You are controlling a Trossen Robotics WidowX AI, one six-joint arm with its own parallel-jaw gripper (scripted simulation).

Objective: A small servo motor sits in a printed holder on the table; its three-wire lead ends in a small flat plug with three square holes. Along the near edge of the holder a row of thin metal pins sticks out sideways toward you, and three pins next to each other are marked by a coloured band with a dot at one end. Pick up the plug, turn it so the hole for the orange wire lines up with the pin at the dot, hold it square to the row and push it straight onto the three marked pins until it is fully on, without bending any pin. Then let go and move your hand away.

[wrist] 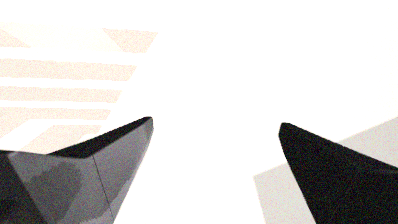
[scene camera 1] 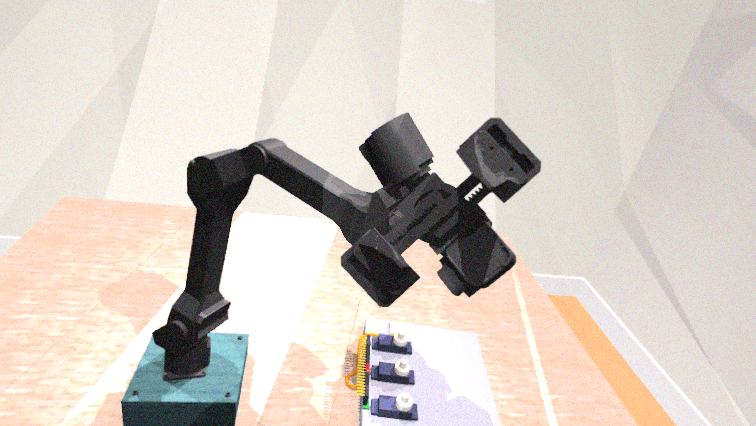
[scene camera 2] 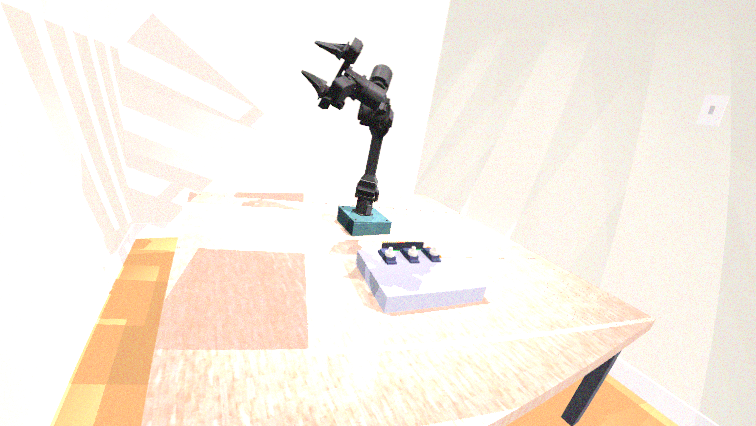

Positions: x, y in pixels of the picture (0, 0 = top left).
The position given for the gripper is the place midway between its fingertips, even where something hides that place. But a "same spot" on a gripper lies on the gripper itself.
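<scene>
The wrist view shows the gripper, which appears in the wrist view (215, 125) as well as in scene camera 1 and scene camera 2. On the gripper, (scene camera 1: 512, 180) and (scene camera 2: 339, 50) are the same spot.
</scene>
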